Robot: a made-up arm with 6 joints.
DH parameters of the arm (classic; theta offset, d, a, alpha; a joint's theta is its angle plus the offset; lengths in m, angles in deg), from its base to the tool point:
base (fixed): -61.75 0 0.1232 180
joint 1: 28.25 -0.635 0.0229 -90
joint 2: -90 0.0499 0.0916 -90
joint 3: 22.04 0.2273 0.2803 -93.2
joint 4: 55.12 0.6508 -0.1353 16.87
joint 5: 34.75 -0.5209 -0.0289 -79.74
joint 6: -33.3 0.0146 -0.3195 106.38
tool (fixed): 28.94 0.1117 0 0
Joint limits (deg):
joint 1: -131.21..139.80
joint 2: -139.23..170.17
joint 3: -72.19..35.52
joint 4: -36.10..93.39
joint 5: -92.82..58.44
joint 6: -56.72..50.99
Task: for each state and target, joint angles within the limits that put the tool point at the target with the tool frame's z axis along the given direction. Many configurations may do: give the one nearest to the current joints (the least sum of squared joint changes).
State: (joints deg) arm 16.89 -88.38 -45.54 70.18 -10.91 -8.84
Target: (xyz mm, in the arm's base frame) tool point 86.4 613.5 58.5 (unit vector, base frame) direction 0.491 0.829 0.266
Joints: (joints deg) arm 13.30 -97.67 -38.96 90.56 -38.87 -4.61
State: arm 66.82 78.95 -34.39 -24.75 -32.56 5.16
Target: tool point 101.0 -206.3 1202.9 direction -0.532 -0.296 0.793
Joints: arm 88.70 107.77 -59.98 -4.44 -21.28 13.15
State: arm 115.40 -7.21 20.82 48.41 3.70 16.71
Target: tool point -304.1 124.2 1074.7 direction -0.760 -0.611 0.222
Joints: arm 139.80 27.42 35.09 4.83 -42.62 50.44
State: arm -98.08 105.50 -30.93 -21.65 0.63 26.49
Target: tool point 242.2 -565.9 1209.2 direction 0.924 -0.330 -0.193
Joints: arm -55.38 106.60 -71.84 26.61 38.04 39.20
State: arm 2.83 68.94 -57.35 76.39 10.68 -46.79
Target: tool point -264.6 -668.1 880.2 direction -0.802 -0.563 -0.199
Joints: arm 2.26 39.94 -63.22 62.95 -6.01 -56.72
